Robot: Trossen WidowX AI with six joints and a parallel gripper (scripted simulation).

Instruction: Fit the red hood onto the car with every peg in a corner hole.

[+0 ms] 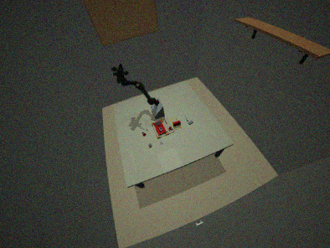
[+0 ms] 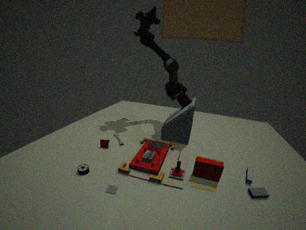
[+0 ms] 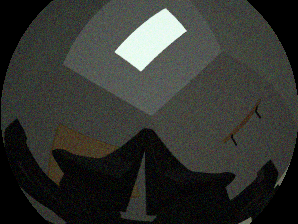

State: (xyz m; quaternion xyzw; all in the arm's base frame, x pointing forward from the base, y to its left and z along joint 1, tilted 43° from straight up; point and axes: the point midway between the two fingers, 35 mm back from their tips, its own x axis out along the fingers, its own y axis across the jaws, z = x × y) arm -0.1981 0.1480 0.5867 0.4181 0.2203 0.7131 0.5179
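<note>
The red hood is 510 mm ahead of my gripper tip, 420 mm to the left of it and 700 mm below it. From my gripper tip the other things lie so: dark wheel: 670 mm ahead, 10 mm to the left, 720 mm below; then grey engine block: 510 mm ahead, 210 mm to the left, 710 mm below.
</note>
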